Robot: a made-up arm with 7 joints. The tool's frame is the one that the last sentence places. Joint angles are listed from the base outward.
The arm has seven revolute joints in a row. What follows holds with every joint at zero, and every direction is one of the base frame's.
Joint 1 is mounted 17.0 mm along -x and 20.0 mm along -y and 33.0 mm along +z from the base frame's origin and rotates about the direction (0, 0.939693, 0.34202).
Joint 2 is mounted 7.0 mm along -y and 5.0 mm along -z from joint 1 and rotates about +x.
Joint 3 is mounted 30.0 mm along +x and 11.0 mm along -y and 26.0 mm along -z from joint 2 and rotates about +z.
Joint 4 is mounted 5.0 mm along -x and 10.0 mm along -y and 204.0 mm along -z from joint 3 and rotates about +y.
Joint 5 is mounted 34.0 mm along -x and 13.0 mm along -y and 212.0 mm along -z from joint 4 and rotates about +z.
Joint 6 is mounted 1.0 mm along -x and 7.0 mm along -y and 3.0 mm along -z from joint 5 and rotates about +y.
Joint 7 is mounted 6.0 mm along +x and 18.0 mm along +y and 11.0 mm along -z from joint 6 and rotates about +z.
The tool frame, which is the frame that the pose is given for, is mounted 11.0 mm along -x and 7.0 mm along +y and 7.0 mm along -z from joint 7; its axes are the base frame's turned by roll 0.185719, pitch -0.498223 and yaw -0.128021 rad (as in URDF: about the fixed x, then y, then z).
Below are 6 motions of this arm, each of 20 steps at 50 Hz.
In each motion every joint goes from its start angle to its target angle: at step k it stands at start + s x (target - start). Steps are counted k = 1, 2, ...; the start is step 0. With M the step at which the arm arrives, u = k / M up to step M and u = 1 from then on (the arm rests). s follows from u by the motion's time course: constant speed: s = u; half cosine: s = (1 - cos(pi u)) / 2; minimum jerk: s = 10 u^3 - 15 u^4 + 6 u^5.
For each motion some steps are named. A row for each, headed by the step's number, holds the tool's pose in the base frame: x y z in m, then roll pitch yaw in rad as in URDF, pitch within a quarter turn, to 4 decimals.
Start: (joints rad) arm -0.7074 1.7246 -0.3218 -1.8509 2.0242 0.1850 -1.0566
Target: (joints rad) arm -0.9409 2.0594 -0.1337 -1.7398 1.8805 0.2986 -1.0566
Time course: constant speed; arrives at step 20
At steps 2, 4, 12, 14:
2: 0.2645 0.1433 0.1496 2.1038 -0.3590 -2.6582
4: 0.2574 0.1454 0.1670 2.0939 -0.3016 -2.6325
12: 0.2195 0.1497 0.2336 2.0794 -0.0742 -2.5310
14: 0.2078 0.1498 0.2491 2.0818 -0.0185 -2.5047

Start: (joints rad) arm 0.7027 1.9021 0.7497 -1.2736 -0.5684 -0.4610 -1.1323
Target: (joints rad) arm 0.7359 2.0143 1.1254 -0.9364 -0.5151 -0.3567 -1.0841
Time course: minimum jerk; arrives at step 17
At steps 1, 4, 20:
1: 0.2040 0.2732 0.1036 -0.5403 0.6804 2.4860
4: 0.2035 0.2753 0.1134 -0.5736 0.7160 2.4821
20: 0.1825 0.2925 0.2042 -0.9856 1.1234 2.2932

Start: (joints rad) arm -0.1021 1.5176 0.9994 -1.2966 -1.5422 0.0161 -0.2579
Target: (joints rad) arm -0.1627 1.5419 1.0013 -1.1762 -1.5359 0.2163 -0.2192
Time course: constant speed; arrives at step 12
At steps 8, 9, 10, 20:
8: 0.1340 0.2947 0.1922 2.9481 0.8752 0.1283
9: 0.1330 0.2963 0.1927 2.9332 0.8550 0.1225
10: 0.1320 0.2979 0.1932 2.9190 0.8347 0.1174
20: 0.1301 0.3011 0.1941 2.8920 0.7942 0.1092

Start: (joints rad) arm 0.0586 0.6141 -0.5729 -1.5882 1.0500 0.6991 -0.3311
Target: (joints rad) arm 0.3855 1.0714 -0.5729 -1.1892 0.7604 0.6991 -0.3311
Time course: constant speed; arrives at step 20
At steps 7, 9, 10, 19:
7: 0.1170 0.1004 -0.3271 0.0278 -0.7860 -0.4840
9: 0.1007 0.1245 -0.3287 0.1010 -0.6964 -0.5285
10: 0.0923 0.1365 -0.3286 0.1330 -0.6505 -0.5471
19: 0.0171 0.2399 -0.3018 0.3344 -0.2151 -0.6506

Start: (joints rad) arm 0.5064 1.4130 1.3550 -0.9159 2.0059 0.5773 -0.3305
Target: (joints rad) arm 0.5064 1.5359 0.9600 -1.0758 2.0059 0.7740 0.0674
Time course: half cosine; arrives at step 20
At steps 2, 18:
2: 0.0314 0.4075 0.0500 -2.3727 -0.6907 -3.0593
18: 0.1046 0.3766 0.0485 -1.8150 -0.9692 2.4660

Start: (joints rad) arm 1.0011 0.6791 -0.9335 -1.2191 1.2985 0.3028 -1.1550
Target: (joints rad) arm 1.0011 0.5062 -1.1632 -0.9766 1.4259 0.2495 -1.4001
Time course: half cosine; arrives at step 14
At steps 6, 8, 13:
6: -0.3074 0.0163 -0.2936 -0.5985 -0.3484 -0.3979
8: -0.3189 0.0041 -0.2904 -0.6481 -0.3457 -0.4098
13: -0.3363 -0.0154 -0.2843 -0.7313 -0.3503 -0.4364

